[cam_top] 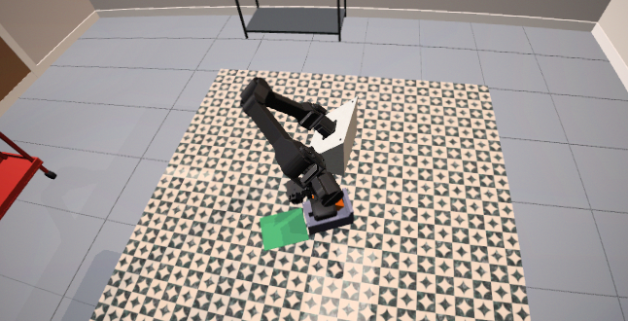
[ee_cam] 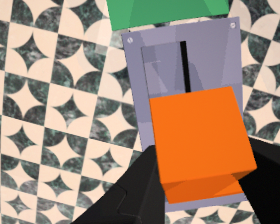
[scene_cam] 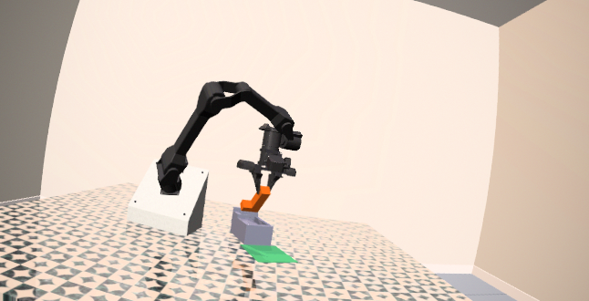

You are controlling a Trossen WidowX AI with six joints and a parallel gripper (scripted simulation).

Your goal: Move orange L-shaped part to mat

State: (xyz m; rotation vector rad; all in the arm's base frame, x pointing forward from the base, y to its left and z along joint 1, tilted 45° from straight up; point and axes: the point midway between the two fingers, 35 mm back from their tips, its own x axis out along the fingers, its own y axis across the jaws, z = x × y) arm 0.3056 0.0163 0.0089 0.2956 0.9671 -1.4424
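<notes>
Right now the green mat is 40 mm ahead of my gripper tip, 130 mm to the right of it and 170 mm below it. The rest, counted from my gripper tip: orange L-shaped part (30 mm behind, 20 mm to the left, 30 mm below).
</notes>
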